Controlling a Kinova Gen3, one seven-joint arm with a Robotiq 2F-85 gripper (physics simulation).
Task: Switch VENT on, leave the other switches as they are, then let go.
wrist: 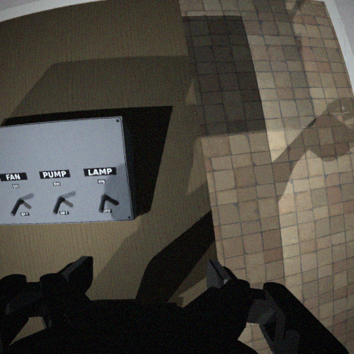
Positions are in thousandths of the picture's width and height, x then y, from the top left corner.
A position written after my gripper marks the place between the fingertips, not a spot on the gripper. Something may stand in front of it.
Note:
I see my gripper (422, 767) and a switch panel (222, 456).

